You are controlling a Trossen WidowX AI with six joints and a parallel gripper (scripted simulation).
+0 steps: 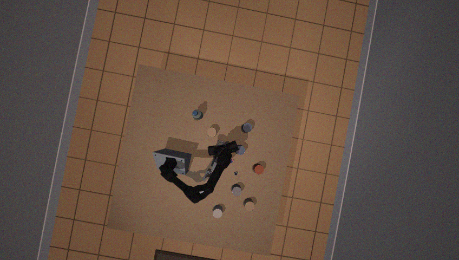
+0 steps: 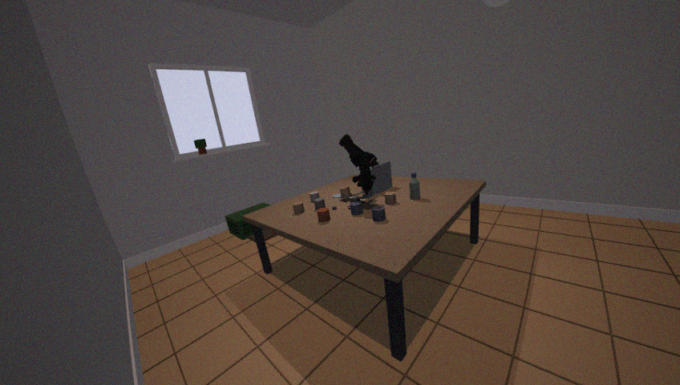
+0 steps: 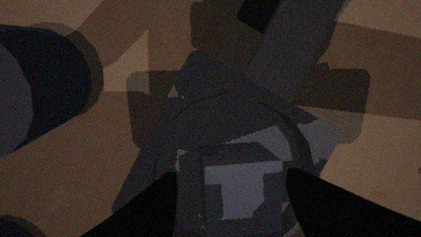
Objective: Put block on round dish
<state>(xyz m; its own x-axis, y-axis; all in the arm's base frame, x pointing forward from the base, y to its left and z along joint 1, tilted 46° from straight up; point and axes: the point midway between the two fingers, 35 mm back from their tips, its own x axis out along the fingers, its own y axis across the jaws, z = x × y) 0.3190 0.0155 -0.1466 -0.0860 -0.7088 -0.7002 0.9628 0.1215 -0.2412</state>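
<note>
Right now my gripper tip is 37 cm to the left of the round dish, 12 cm past it and 8 cm above it. Round my gripper tip: grey lump 11 cm to the left, 10 cm behind, 7 cm below; then balance 12 cm to the right, 5 cm below, 3 cm behind; then bottle 22 cm to the left, 22 cm behind, 3 cm above.
</note>
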